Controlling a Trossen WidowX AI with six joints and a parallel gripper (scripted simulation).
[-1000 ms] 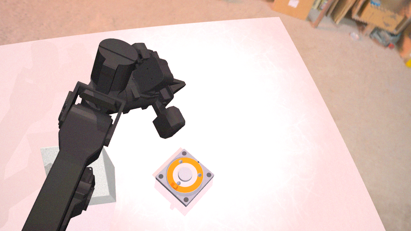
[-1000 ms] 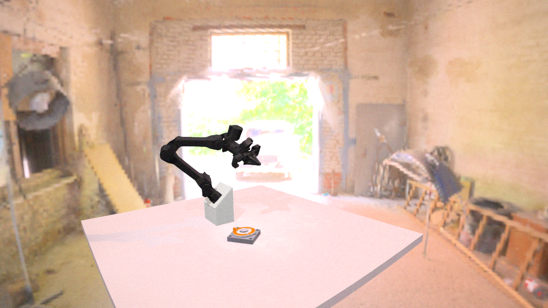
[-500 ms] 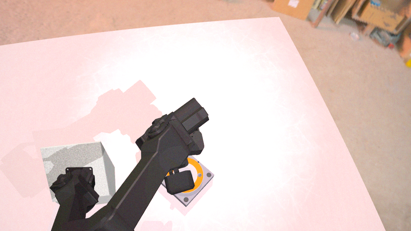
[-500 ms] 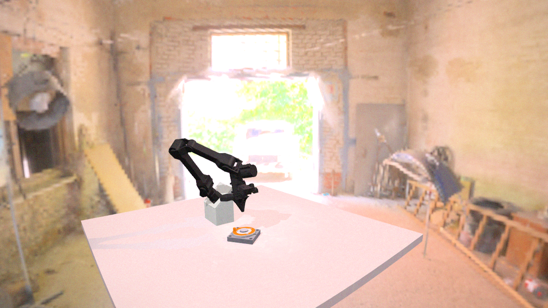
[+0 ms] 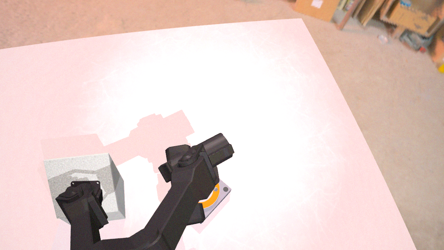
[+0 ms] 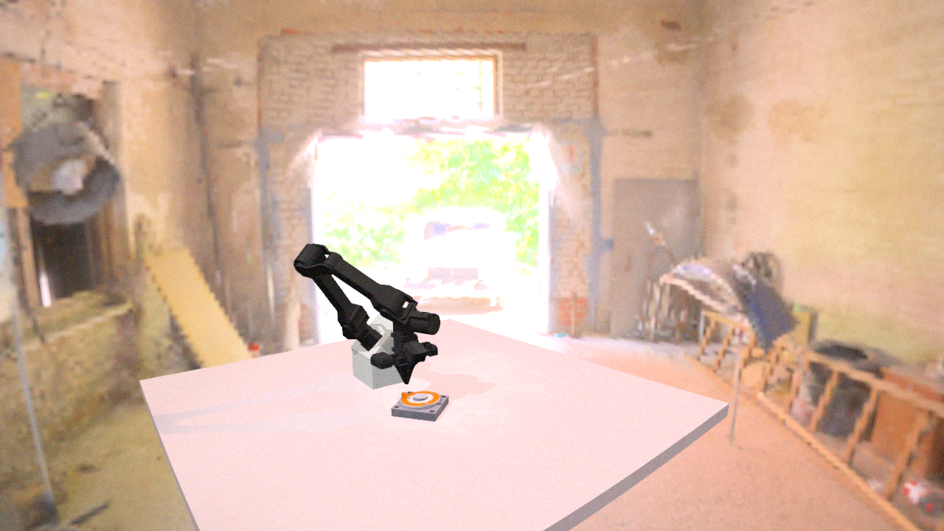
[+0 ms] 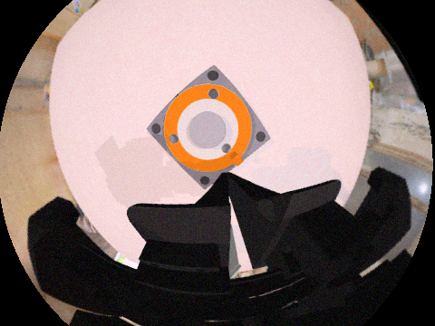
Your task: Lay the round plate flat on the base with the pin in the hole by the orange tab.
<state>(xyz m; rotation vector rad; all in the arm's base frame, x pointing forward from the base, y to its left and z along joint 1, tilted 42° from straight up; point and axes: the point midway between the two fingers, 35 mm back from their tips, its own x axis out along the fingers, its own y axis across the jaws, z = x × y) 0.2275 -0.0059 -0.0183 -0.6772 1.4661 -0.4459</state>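
Now: the round plate 30 mm below my gripper tip and 30 mm ahead of it. Round my gripper tip: square grey base (40 mm below, 40 mm ahead, 20 mm to the left).
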